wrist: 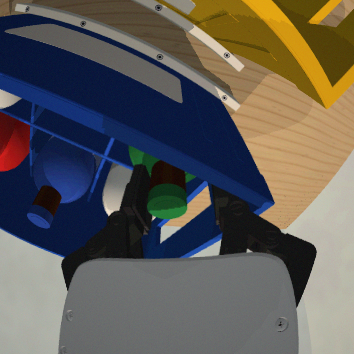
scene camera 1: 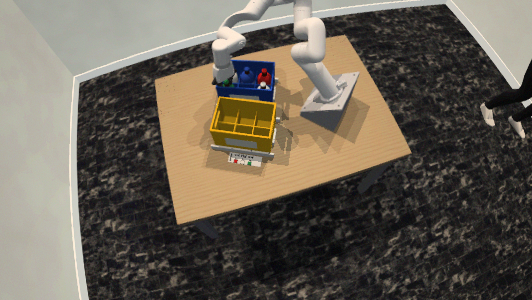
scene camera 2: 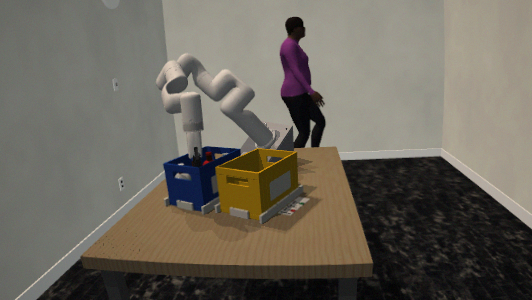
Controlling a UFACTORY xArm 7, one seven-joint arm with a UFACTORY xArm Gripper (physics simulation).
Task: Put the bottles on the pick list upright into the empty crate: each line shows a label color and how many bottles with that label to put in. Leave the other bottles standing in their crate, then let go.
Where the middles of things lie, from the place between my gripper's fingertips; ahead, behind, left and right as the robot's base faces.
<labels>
I see the green bottle point(wrist: 166, 199) 1 cm behind my hand and 5 cm below it.
</labels>
